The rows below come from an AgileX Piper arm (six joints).
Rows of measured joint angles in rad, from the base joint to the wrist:
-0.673 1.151 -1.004 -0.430 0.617 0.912
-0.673 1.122 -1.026 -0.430 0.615 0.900
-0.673 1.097 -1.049 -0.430 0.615 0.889
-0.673 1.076 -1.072 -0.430 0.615 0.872
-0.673 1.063 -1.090 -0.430 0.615 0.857
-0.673 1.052 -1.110 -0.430 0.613 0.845
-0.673 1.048 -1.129 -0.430 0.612 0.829
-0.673 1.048 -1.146 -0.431 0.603 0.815
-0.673 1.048 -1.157 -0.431 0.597 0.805
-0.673 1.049 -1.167 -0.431 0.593 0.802
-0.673 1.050 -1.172 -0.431 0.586 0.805
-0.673 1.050 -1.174 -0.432 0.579 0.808
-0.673 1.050 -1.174 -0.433 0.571 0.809
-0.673 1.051 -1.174 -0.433 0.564 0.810
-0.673 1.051 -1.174 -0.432 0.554 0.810
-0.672 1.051 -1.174 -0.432 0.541 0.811
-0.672 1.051 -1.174 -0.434 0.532 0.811
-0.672 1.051 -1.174 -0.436 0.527 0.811
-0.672 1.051 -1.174 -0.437 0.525 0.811
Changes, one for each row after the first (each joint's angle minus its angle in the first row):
0.000 -0.029 -0.022 0.000 -0.002 -0.012
0.000 -0.054 -0.045 0.000 -0.002 -0.023
0.000 -0.075 -0.068 0.000 -0.002 -0.040
0.000 -0.088 -0.086 0.000 -0.002 -0.055
0.000 -0.099 -0.106 0.000 -0.004 -0.067
0.000 -0.103 -0.125 0.000 -0.005 -0.083
0.000 -0.103 -0.142 -0.001 -0.014 -0.097
0.000 -0.103 -0.153 -0.001 -0.020 -0.107
0.000 -0.102 -0.163 -0.001 -0.024 -0.110
0.000 -0.101 -0.168 -0.001 -0.031 -0.107
0.000 -0.101 -0.170 -0.002 -0.038 -0.104
0.000 -0.101 -0.170 -0.003 -0.046 -0.103
0.000 -0.100 -0.170 -0.003 -0.053 -0.102
0.000 -0.100 -0.170 -0.002 -0.063 -0.102
0.001 -0.100 -0.170 -0.002 -0.076 -0.101
0.001 -0.100 -0.170 -0.004 -0.085 -0.101
0.001 -0.100 -0.170 -0.006 -0.090 -0.101
0.001 -0.100 -0.170 -0.007 -0.092 -0.101

